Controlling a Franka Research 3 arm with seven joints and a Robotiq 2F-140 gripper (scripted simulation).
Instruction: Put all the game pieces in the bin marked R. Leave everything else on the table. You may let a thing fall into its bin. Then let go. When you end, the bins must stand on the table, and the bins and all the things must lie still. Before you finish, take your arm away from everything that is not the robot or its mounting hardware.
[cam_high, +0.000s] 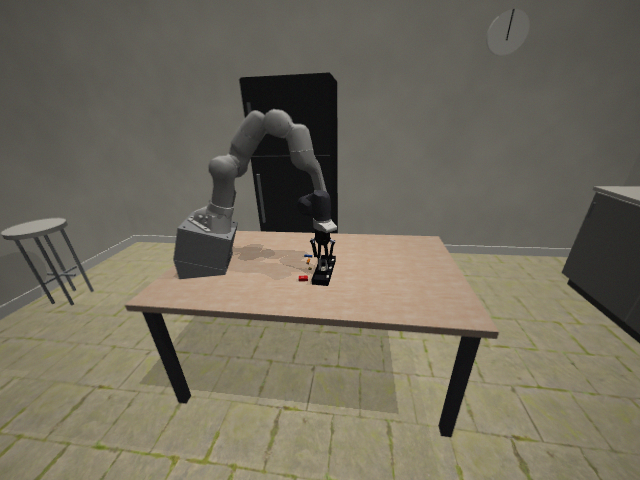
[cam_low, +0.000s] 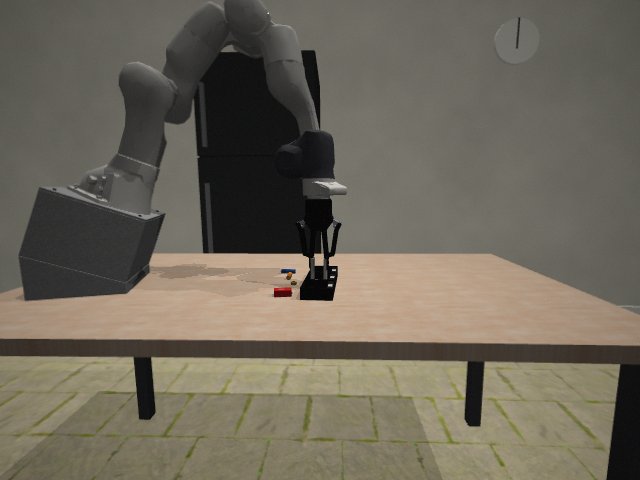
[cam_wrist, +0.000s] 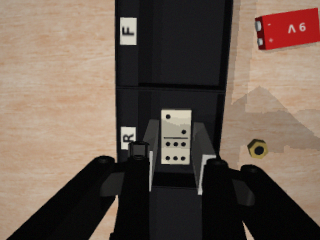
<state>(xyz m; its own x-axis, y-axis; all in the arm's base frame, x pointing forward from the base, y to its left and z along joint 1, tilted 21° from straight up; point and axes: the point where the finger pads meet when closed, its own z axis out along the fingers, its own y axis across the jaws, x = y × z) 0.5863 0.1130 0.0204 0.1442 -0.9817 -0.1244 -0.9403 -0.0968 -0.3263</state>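
My hand is 10 mm short of the black bin row and 40 mm above it. The rest, counted from my hand: white domino 40 mm below; then red block 60 mm behind, 100 mm to the right, 40 mm below; then brass nut 80 mm behind, 50 mm below.
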